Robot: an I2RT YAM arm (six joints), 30 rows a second.
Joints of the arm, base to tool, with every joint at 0 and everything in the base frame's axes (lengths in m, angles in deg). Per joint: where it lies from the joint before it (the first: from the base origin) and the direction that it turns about. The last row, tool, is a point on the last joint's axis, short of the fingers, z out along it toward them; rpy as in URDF.
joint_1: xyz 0 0 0.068 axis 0 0 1
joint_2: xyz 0.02 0.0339 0.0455 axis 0 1 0
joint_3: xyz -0.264 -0.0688 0 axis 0 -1 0
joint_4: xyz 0.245 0.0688 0.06 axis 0 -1 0
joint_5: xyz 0.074 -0.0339 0.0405 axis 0 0 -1
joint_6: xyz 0.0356 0 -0.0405 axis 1 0 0
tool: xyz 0 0 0 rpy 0 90 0
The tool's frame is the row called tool.
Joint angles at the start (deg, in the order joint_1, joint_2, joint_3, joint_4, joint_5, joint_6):
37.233 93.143 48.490 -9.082 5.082 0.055
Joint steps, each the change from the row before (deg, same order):
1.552 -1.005 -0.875 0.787 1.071 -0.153
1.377 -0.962 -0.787 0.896 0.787 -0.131
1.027 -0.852 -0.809 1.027 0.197 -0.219
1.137 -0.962 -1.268 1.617 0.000 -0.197
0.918 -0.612 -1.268 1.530 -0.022 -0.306
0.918 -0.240 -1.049 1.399 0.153 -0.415
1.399 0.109 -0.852 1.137 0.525 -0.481
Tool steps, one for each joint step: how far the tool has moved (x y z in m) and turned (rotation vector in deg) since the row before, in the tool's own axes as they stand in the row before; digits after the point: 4 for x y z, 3 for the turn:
0.0013 0.0075 -0.0039 0.143 -1.034 -1.301
0.0007 0.0066 -0.0039 -0.052 -1.188 -1.091
0.0008 0.0051 -0.0032 -0.440 -1.163 -0.882
0.0021 0.0057 -0.0031 -0.717 -1.416 -0.899
0.0032 0.0047 -0.0015 -0.612 -0.962 -0.884
0.0030 0.0048 -0.0003 -0.445 -0.680 -1.020
0.0032 0.0072 0.0005 -0.406 -0.322 -1.486

